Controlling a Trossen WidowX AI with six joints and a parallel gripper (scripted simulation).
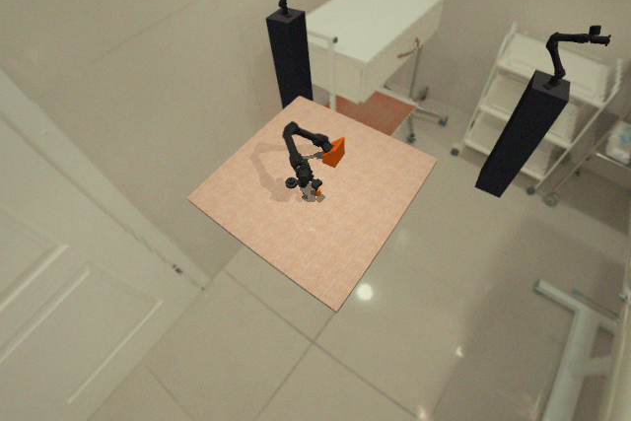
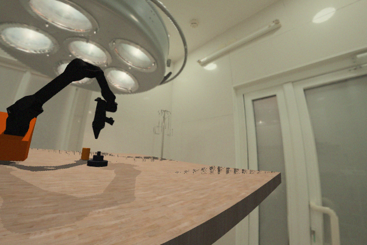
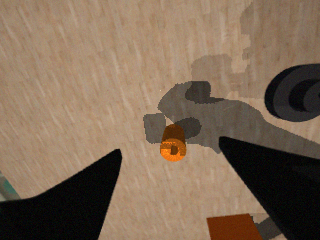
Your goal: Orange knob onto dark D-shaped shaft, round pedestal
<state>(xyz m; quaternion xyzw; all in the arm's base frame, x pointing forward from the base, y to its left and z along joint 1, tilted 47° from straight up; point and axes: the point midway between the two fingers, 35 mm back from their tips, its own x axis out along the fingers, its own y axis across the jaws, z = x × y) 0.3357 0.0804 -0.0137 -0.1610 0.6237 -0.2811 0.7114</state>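
My gripper tip is now 4 cm past the orange knob, 1 cm to the right of it and 9 cm above it. The rest, counted from my gripper tip: dark round pedestal: 2 cm behind, 19 cm to the right, 9 cm below.
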